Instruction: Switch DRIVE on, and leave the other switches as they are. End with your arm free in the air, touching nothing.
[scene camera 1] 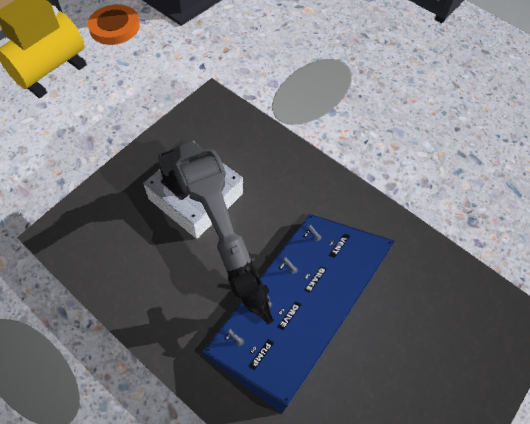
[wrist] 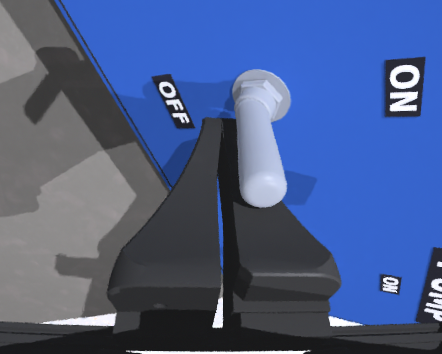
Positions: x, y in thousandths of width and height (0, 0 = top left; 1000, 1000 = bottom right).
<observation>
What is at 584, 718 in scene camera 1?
A blue switch panel.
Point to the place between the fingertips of my gripper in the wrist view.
At 497, 386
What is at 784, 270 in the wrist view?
A blue switch panel.
</observation>
